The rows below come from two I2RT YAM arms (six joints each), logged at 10 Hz.
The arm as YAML. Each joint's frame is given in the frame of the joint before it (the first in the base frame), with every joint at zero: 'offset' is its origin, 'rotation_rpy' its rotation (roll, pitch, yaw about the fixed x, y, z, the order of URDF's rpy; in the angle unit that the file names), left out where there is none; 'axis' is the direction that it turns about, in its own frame. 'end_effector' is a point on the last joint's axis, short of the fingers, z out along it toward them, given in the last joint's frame.
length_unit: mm
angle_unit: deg
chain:
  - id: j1
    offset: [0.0, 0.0, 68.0]
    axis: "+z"
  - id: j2
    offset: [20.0, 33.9, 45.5]
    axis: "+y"
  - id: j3
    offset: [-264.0, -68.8, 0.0]
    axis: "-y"
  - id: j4
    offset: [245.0, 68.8, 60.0]
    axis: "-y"
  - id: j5
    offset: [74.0, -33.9, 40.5]
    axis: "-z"
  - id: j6
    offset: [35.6, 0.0, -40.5]
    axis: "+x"
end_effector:
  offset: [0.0, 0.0, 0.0]
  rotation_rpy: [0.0, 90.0, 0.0]
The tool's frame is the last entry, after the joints.
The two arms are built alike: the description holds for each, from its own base.
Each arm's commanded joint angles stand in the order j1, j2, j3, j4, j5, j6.
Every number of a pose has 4 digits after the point. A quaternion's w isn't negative.
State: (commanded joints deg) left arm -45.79 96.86 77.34 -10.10 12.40 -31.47; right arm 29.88 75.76 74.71 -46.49 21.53 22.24
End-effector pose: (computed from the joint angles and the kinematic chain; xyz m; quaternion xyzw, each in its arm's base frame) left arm 0.2714 -0.2899 0.2965 0.1610 0.8458 -0.3850 0.3323; right arm 0.2436 0.1249 0.3459 0.0065 0.9182 -0.0001 0.3961
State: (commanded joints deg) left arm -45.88 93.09 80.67 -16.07 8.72 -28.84; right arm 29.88 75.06 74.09 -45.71 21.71 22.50
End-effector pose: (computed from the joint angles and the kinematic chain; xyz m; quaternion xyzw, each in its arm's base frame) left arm 0.2623 -0.2783 0.3309 0.1654 0.8417 -0.3613 0.3656; right arm 0.2419 0.1238 0.3465 0.0106 0.9153 0.0029 0.4025
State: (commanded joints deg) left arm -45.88 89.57 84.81 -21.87 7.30 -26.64; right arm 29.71 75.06 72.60 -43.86 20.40 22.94
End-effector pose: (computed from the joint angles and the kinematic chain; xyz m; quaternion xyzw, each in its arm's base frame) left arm 0.2508 -0.2651 0.3680 0.1749 0.8317 -0.3537 0.3906; right arm 0.2436 0.1247 0.3404 0.0118 0.9159 0.0150 0.4011
